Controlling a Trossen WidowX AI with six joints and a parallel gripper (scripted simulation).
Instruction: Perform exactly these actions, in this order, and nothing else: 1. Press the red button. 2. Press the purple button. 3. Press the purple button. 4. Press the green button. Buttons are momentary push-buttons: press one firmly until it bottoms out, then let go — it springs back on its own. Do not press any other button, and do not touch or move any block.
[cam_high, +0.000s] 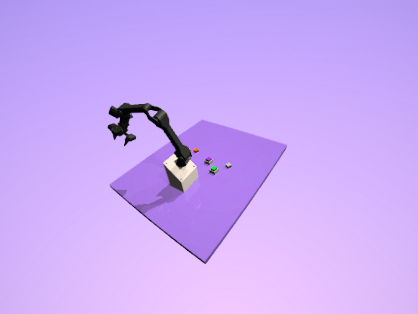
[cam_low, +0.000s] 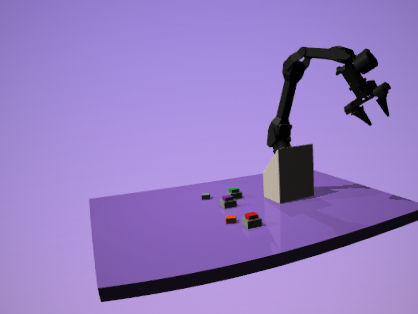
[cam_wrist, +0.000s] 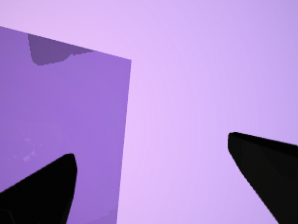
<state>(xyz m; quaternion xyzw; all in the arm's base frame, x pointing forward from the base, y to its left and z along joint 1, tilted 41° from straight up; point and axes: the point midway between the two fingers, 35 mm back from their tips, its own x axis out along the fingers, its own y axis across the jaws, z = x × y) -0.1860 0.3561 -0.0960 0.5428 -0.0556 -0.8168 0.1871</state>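
Right now my gripper tip is 430 mm short of the red button, 130 mm to the left of it and 270 mm above it. Round my gripper tip: green button 370 mm ahead, 460 mm to the right, 270 mm below; then orange block 480 mm ahead, 190 mm to the right, 290 mm below; then purple button 430 mm ahead, 370 mm to the right, 270 mm below.
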